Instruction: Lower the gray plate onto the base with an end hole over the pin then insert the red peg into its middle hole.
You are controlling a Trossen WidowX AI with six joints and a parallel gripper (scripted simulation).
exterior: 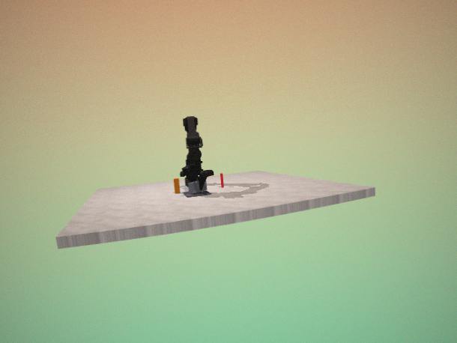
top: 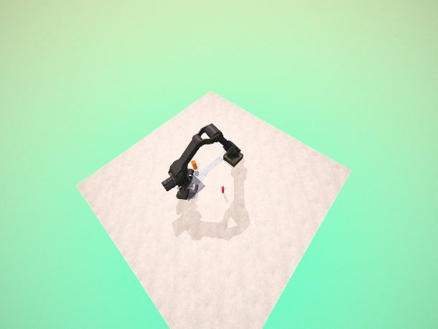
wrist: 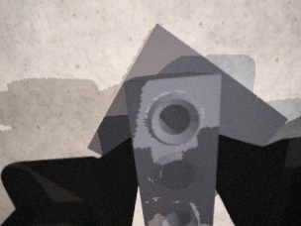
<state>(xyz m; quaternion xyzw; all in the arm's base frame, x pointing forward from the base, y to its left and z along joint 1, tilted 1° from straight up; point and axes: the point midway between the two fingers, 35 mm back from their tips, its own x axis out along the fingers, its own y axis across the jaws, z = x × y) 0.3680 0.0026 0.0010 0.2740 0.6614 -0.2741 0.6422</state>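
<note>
Right now the gray plate is 3 cm above my gripper tip. Also, from my gripper tip: dark square base 2 cm behind, 1 cm to the left, 1 cm below; then red peg 16 cm behind, 15 cm to the left, 2 cm above; then orange cylinder 12 cm behind, 11 cm to the right, 2 cm above.
</note>
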